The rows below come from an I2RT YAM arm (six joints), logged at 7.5 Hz.
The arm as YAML. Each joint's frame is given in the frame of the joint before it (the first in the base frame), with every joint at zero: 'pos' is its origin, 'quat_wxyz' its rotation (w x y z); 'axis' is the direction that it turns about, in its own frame. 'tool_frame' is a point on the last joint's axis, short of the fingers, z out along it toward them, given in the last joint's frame.
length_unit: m
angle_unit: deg
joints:
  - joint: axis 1
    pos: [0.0, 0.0, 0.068]
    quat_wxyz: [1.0, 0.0, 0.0, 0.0]
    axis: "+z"
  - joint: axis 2
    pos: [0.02, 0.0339, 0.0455]
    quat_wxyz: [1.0, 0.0, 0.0, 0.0]
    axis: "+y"
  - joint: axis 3
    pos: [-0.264, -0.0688, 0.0]
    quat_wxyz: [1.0, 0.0, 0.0, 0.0]
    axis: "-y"
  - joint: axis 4
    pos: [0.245, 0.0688, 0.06]
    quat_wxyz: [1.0, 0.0, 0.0, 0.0]
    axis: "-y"
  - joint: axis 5
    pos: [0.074, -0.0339, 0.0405]
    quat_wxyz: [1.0, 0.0, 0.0, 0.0]
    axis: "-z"
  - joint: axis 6
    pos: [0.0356, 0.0, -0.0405]
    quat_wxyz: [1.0, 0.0, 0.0, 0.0]
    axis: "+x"
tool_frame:
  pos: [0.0, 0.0, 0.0]
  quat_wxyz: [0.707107, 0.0, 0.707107, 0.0]
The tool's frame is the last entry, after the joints.
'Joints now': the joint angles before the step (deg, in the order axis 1, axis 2, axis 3, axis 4, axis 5, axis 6). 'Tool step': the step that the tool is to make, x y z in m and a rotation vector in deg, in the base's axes. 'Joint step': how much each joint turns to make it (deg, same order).
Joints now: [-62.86 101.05 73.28 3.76 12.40 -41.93]
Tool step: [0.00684 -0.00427 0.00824 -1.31 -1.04 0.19]
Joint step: [0.58 0.94 2.43 0.05 0.23 0.46]
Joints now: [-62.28 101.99 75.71 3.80 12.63 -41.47]
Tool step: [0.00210 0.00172 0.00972 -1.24 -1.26 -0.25]
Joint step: [0.40 -0.65 0.84 0.03 0.40 0.75]
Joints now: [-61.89 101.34 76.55 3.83 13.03 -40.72]
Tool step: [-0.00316 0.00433 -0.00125 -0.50 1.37 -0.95]
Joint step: [0.01 -1.04 -1.57 0.57 1.42 -1.03]
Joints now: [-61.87 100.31 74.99 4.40 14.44 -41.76]
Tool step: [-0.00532 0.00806 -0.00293 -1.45 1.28 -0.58]
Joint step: [-0.03 -1.93 -3.40 2.56 1.15 -1.56]
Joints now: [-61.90 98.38 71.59 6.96 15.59 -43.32]
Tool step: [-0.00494 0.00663 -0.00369 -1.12 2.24 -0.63]
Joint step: [-0.06 -1.51 -2.85 1.90 1.38 -2.26]
